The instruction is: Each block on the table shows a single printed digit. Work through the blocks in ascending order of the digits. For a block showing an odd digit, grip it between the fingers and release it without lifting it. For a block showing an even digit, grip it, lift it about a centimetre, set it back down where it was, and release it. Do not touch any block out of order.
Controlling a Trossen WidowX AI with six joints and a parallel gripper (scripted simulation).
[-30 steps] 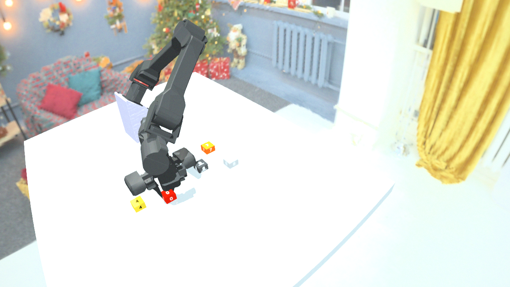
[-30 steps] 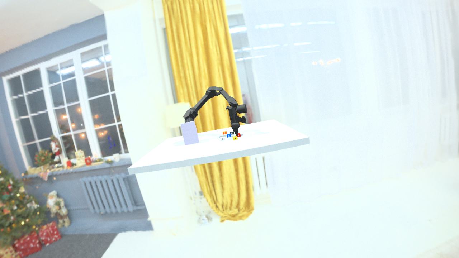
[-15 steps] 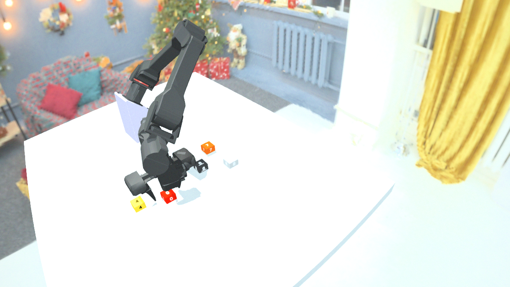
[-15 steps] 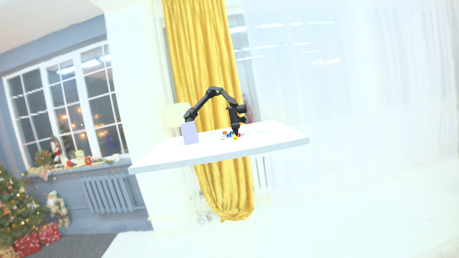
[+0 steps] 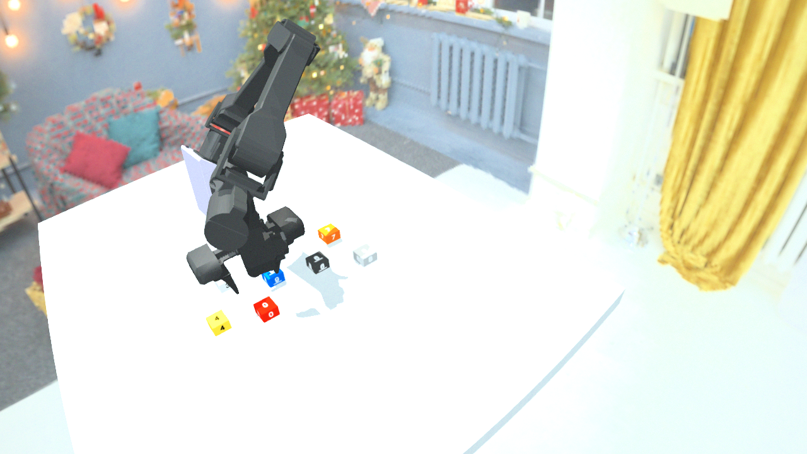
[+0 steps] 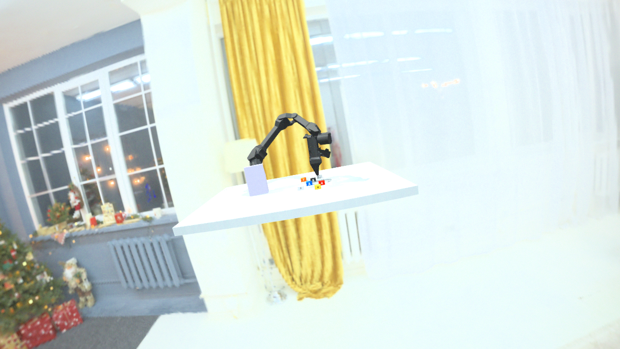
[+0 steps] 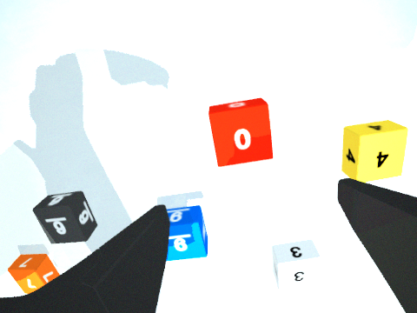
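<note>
Right now the red block marked 0 is 20 mm ahead of my gripper tip and 50 mm below it. From my gripper tip the other things lie so: yellow block marked 4 (20 mm behind, 80 mm to the right, 50 mm below); then white block marked 3 (100 mm behind, 30 mm to the right, 50 mm below); then blue block (50 mm behind, 50 mm to the left, 50 mm below).
</note>
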